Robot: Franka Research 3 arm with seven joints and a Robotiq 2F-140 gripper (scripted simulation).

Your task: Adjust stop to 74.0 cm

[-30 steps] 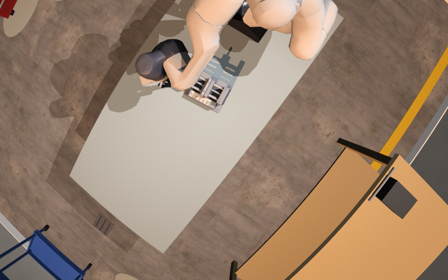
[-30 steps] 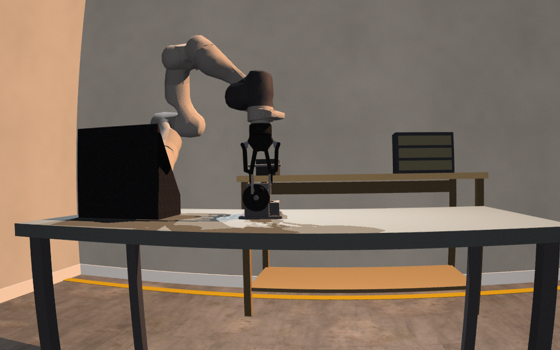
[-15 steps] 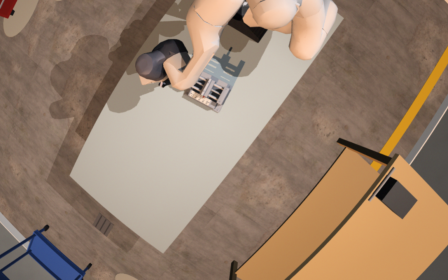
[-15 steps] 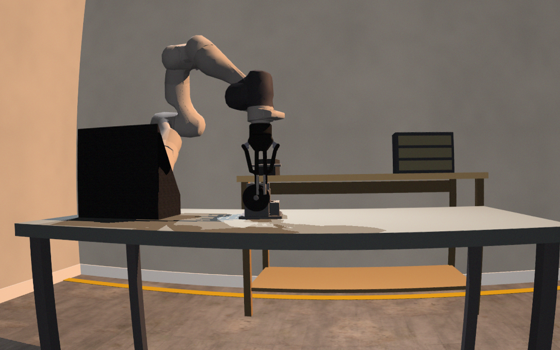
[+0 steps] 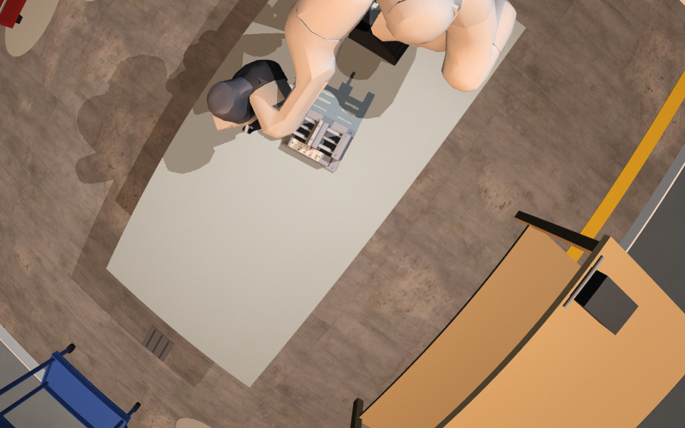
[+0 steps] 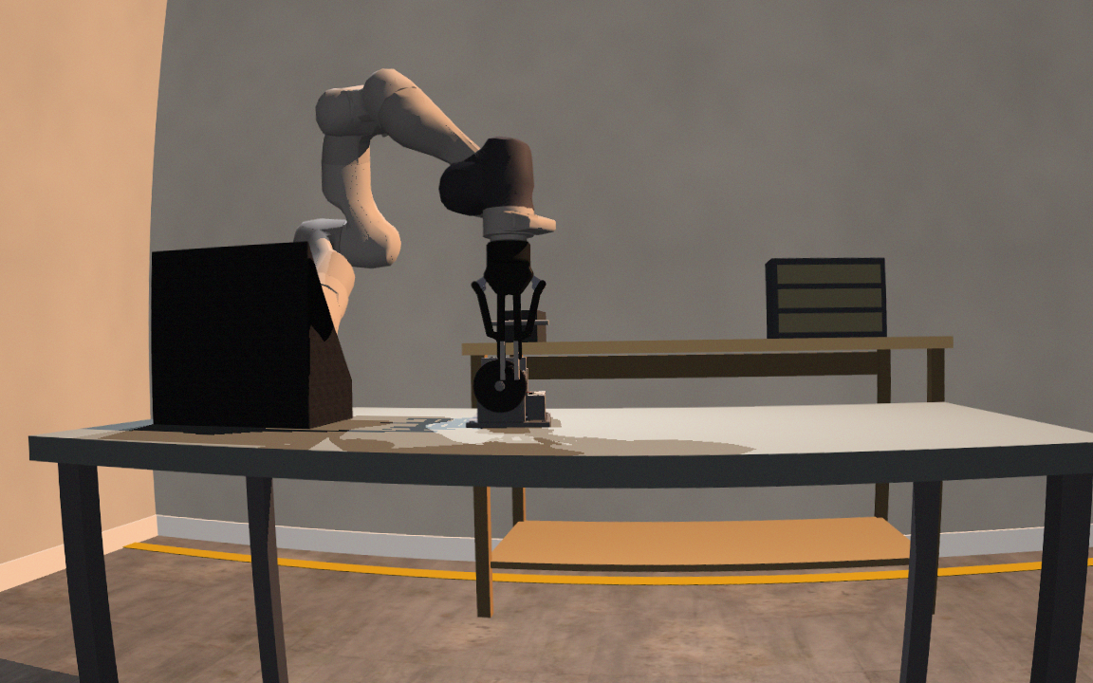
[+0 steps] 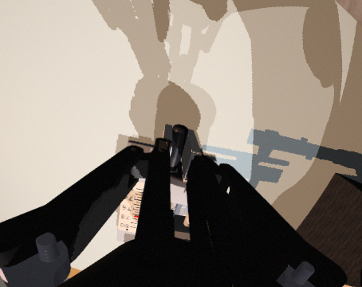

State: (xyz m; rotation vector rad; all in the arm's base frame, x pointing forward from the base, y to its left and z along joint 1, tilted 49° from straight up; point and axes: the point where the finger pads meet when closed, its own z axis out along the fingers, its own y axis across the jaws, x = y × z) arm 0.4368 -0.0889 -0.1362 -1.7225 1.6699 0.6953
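Now: hand 1 cm past the black handwheel, 2 cm to the right of it and 2 cm above it.
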